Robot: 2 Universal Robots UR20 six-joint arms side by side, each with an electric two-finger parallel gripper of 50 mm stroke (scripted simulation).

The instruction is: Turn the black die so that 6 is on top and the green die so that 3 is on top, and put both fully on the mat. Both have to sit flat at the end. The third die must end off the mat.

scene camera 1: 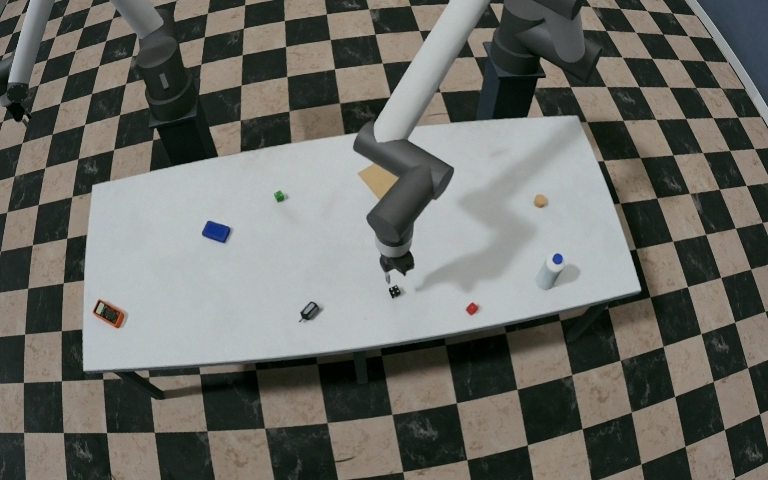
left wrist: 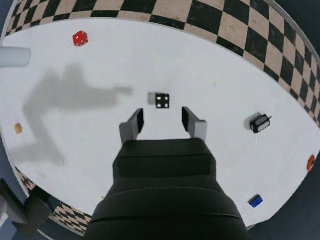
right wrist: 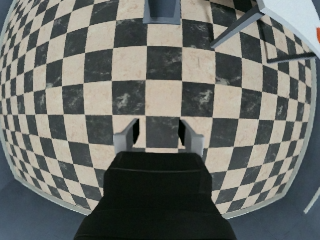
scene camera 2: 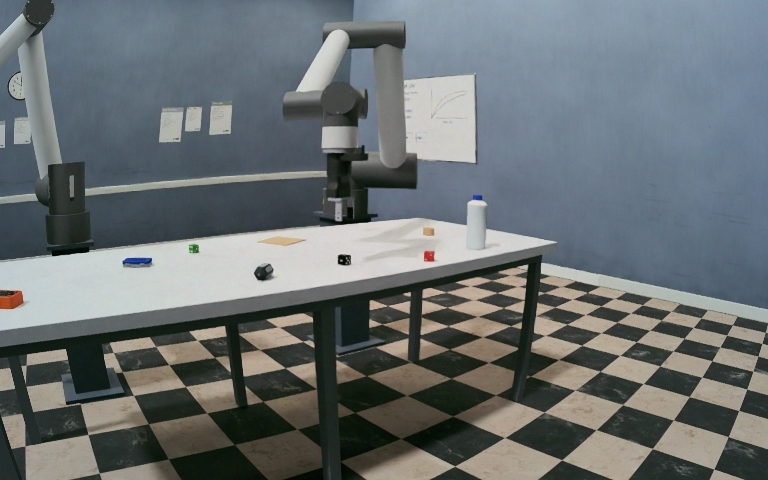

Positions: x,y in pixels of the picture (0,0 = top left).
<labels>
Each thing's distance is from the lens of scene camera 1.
tan mat [scene camera 1: 379,181]: 228 cm
</labels>
